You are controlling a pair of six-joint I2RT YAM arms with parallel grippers.
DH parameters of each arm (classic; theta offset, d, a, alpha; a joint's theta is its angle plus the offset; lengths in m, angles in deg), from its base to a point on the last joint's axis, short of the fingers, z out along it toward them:
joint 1: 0 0.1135 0.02 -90
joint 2: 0 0 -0.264 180
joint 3: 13.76 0 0.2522 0
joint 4: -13.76 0 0.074 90
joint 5: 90 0 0 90
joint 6: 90 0.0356 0 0
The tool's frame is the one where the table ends.
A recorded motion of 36 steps. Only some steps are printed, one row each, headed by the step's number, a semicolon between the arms.
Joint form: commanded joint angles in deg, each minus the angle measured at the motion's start. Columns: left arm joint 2, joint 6, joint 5, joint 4, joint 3, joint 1; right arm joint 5, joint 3, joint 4, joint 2, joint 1, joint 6.
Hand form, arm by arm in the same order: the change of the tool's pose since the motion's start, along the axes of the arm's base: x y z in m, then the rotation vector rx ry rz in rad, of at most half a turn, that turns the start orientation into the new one. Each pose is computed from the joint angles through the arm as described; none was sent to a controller.
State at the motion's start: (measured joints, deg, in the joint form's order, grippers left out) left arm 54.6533 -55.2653 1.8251 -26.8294 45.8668 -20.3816; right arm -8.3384 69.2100 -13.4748 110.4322 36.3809 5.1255
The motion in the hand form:
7: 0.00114 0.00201 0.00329 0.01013 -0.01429 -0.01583; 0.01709 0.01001 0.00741 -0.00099 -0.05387 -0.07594
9: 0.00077 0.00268 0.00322 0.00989 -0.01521 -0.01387; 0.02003 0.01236 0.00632 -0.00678 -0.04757 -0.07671
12: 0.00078 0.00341 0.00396 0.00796 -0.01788 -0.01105; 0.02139 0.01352 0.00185 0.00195 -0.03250 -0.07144
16: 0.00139 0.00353 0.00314 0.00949 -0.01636 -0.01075; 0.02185 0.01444 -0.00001 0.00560 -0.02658 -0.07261
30: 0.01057 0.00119 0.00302 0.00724 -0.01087 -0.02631; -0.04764 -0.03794 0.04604 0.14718 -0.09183 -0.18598
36: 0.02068 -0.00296 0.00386 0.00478 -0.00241 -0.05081; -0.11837 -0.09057 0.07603 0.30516 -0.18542 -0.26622
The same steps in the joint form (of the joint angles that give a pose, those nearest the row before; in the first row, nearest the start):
7: 0.01 1.65 0.90 -0.05 0.57 0.78; 4.14 4.82 0.46 2.56 0.07 2.44
9: -0.15 1.67 0.92 -0.06 0.47 0.93; 4.22 6.05 -0.32 3.49 0.09 2.48
12: -0.25 1.65 0.99 -0.04 0.54 1.13; 3.26 6.26 -0.04 4.33 0.03 2.74
16: -0.10 1.74 1.02 0.08 0.45 1.22; 3.02 6.38 0.11 4.71 0.07 3.05
30: 2.34 2.31 2.21 1.15 1.52 1.63; 4.18 -14.45 6.19 -18.69 0.05 10.57
36: 5.18 2.92 3.54 1.88 3.15 1.66; 5.63 -30.85 7.66 -43.86 0.18 16.32

